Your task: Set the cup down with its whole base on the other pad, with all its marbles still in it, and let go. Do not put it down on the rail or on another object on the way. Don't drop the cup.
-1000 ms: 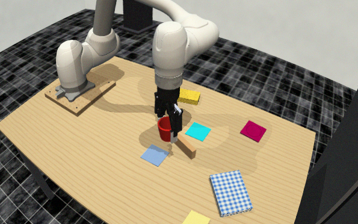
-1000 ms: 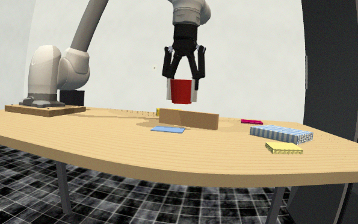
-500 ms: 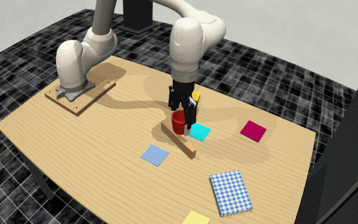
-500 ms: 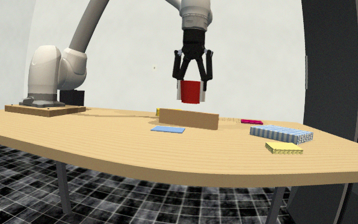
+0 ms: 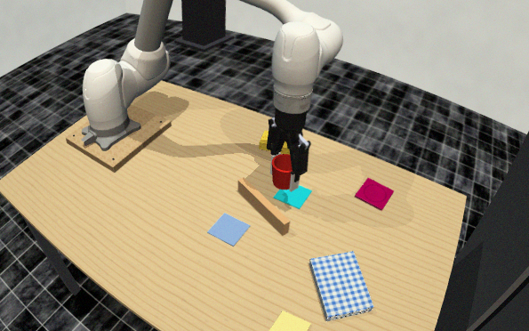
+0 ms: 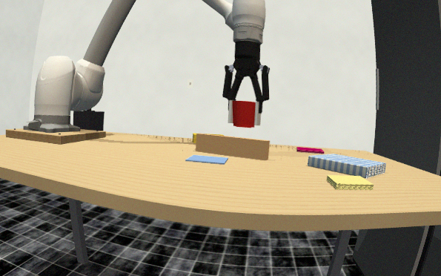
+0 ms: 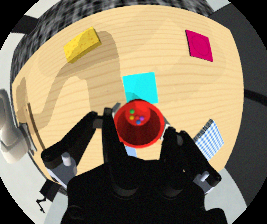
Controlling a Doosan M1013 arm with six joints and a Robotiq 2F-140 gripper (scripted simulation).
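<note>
Now: the cyan pad 10 mm ahead of my hand, 40 mm to the left of it and 120 mm below it. Round my hand: green marble (10 mm behind, 10 mm to the left, 20 mm below); red cup (20 mm below); wooden rail (20 mm behind, 70 mm to the right, 100 mm below).
</note>
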